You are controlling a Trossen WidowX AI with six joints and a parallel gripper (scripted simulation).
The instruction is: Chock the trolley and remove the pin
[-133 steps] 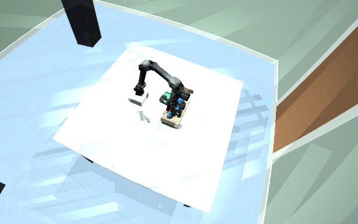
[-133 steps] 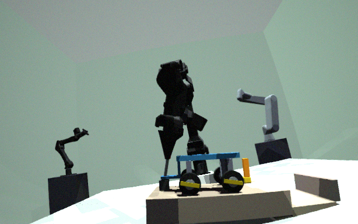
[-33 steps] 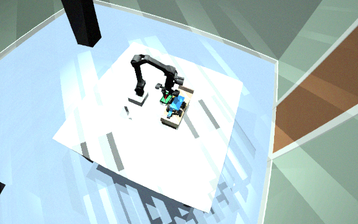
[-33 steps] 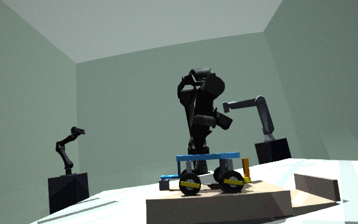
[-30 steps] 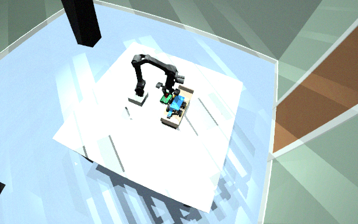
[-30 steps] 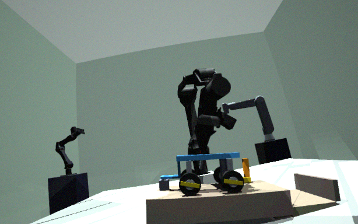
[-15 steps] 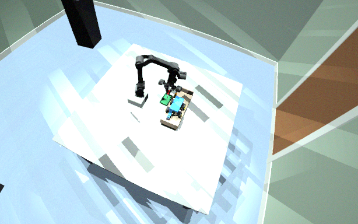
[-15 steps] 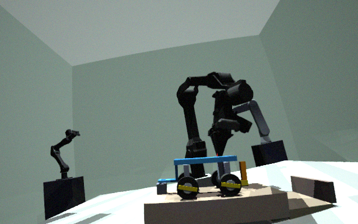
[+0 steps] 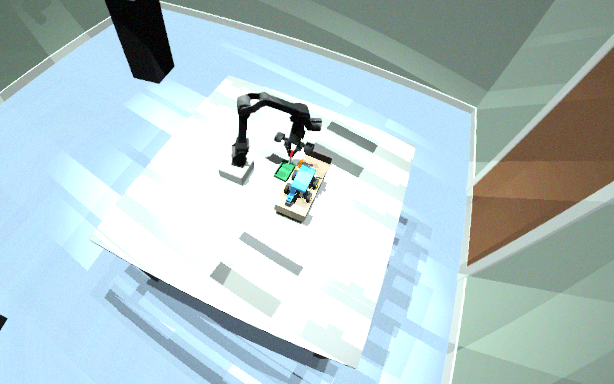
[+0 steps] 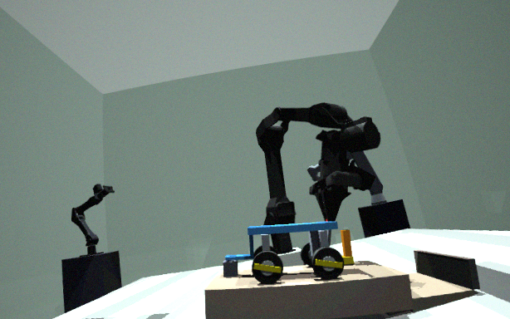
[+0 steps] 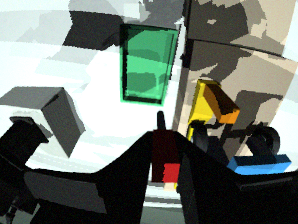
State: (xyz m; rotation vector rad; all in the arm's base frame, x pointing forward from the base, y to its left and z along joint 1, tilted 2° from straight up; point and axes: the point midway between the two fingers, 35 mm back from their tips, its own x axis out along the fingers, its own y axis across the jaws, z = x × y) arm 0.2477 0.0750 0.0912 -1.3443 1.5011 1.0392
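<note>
The red-headed stop pin lies right at my gripper tip. The rest, counted from my gripper tip: trolley: 90 mm ahead, 120 mm to the right, 20 mm below; then yellow chock: 50 mm ahead, 20 mm to the right, 50 mm below; then dark end wall: 120 mm ahead, 140 mm to the left, 110 mm below.
</note>
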